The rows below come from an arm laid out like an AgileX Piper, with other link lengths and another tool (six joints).
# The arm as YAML. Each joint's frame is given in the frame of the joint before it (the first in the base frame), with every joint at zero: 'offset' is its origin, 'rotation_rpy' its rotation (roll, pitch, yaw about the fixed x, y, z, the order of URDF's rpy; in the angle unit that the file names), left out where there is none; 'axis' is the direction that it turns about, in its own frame. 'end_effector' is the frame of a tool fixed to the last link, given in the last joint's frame.
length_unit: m
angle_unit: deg
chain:
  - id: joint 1
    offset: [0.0, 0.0, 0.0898]
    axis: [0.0, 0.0, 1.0]
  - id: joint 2
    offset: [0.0, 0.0, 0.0]
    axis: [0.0, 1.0, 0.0]
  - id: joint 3
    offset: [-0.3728, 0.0, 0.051]
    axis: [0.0, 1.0, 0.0]
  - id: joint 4
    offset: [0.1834, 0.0, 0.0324]
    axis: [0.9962, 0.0, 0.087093]
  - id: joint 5
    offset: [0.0, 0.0, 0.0]
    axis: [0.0, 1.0, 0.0]
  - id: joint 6
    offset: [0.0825, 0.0, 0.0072]
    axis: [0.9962, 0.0, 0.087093]
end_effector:
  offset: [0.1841, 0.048, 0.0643]
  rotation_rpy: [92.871, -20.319, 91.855]
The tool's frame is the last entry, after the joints.
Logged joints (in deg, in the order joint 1, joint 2, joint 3, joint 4, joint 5, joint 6), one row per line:
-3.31 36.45 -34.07 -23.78 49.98 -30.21
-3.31 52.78 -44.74 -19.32 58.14 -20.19
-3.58 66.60 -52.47 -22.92 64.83 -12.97
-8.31 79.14 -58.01 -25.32 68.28 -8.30
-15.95 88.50 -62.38 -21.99 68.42 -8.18
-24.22 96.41 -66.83 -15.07 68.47 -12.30
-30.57 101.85 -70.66 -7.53 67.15 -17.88
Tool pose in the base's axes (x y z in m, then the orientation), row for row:
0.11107 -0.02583 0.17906 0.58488 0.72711 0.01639 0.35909
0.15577 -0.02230 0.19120 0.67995 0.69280 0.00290 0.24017
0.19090 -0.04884 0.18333 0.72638 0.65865 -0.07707 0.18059
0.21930 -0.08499 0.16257 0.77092 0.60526 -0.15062 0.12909
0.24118 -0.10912 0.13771 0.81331 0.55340 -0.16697 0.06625
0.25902 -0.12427 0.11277 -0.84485 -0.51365 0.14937 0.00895
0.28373 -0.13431 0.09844 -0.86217 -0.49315 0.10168 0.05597
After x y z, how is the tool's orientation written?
As a quaternion, x y z w.
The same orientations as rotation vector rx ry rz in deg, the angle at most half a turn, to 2 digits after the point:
86.43 107.44 2.42
106.61 108.63 0.45
117.57 106.60 -12.47
128.40 100.81 -25.09
140.53 95.62 -28.85
-151.21 -91.93 26.73
-149.89 -85.74 17.68

